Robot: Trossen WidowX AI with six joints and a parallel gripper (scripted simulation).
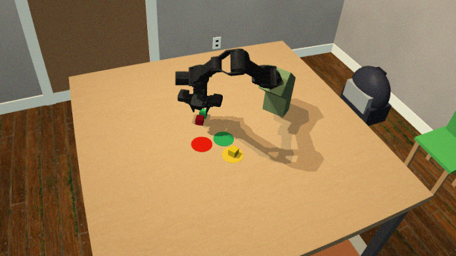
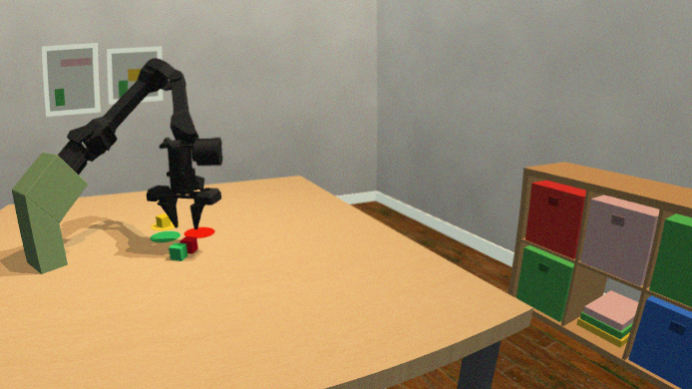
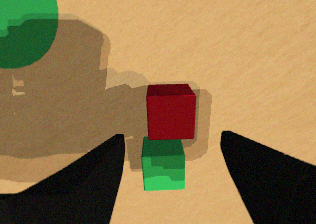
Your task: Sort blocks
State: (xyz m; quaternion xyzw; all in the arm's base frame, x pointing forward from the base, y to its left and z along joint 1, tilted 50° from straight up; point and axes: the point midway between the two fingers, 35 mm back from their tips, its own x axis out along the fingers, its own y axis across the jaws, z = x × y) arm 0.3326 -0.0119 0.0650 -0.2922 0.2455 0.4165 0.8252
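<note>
The red block lies 8 cm below my hand. The rest, counted from my hand: green circle 10 cm to the left, 10 cm behind, 9 cm below; then red circle 13 cm to the left, 9 cm below, 1 cm behind; then green block 8 cm below, 4 cm to the right, 1 cm behind.
</note>
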